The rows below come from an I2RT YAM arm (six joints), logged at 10 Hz.
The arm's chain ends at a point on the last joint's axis. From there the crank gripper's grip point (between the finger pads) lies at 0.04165 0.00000 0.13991 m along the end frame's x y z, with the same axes.
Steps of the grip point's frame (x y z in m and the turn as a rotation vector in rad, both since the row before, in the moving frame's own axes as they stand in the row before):
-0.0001, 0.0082, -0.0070, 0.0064, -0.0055, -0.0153
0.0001, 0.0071, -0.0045, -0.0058, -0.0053, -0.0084
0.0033, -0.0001, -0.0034, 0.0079, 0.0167, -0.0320
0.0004, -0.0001, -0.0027, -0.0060, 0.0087, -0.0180
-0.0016, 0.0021, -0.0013, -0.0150, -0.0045, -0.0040
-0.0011, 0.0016, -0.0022, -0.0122, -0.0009, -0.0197
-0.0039, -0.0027, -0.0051, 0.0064, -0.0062, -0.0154
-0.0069, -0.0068, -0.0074, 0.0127, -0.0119, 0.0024
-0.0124, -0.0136, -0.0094, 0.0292, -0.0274, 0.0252
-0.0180, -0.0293, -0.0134, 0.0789, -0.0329, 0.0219
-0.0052, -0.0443, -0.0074, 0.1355, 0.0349, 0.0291
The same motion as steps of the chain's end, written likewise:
0.0007, 0.0097, -0.0072, 0.0064, -0.0055, -0.0153
0.0008, 0.0066, -0.0047, -0.0058, -0.0053, -0.0084
0.0010, 0.0024, -0.0027, 0.0079, 0.0167, -0.0320
-0.0008, -0.0002, -0.0023, -0.0060, 0.0087, -0.0180
-0.0010, 0.0002, -0.0015, -0.0150, -0.0045, -0.0040
-0.0010, 0.0007, -0.0022, -0.0122, -0.0009, -0.0197
-0.0030, -0.0012, -0.0054, 0.0064, -0.0062, -0.0154
-0.0052, -0.0051, -0.0079, 0.0127, -0.0119, 0.0024
-0.0086, -0.0105, -0.0104, 0.0292, -0.0274, 0.0252
-0.0135, -0.0191, -0.0143, 0.0789, -0.0329, 0.0219
-0.0103, -0.0268, -0.0047, 0.1355, 0.0349, 0.0291

